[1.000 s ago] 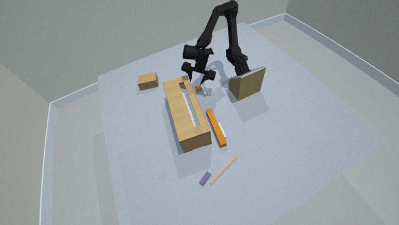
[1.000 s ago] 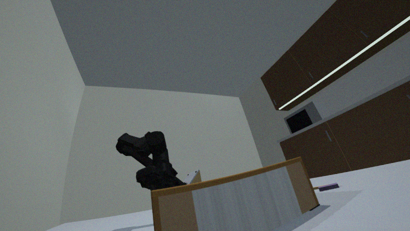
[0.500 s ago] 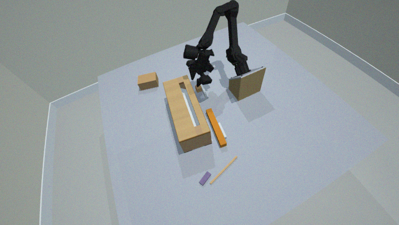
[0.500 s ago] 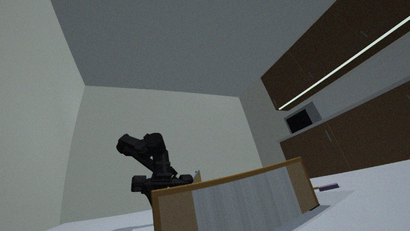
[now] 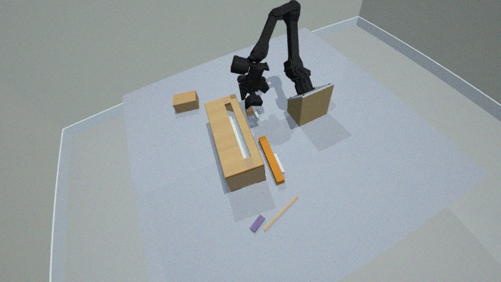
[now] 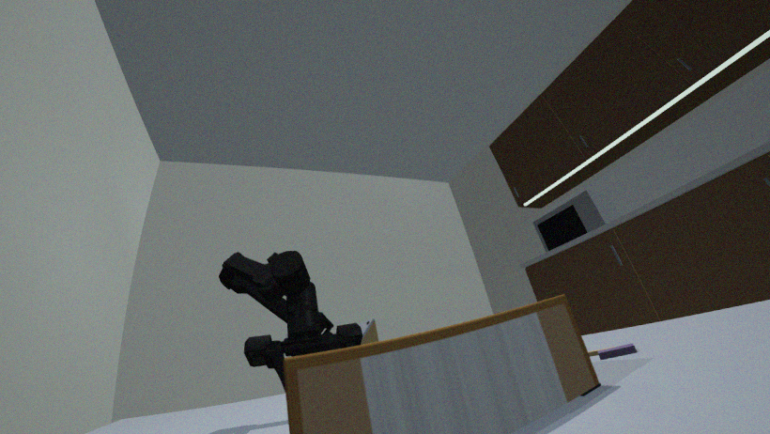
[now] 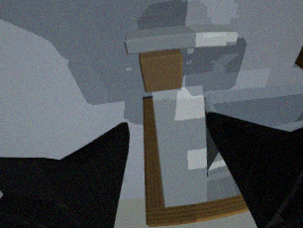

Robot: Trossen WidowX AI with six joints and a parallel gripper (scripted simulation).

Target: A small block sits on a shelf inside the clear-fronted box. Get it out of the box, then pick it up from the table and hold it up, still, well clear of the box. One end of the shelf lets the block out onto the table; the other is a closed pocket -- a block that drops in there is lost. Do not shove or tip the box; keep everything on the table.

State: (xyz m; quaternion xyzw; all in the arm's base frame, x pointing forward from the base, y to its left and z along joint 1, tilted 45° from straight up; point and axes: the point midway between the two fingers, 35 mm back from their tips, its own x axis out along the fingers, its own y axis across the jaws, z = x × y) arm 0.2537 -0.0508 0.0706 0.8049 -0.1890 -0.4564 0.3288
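Now: gripper tip 2 cm past the small brown block and 5 cm above it. Also, from my gripper tip: purple block 12 cm ahead, 51 cm to the left, 6 cm below; then small tan box 27 cm ahead, 19 cm to the right, 4 cm below.
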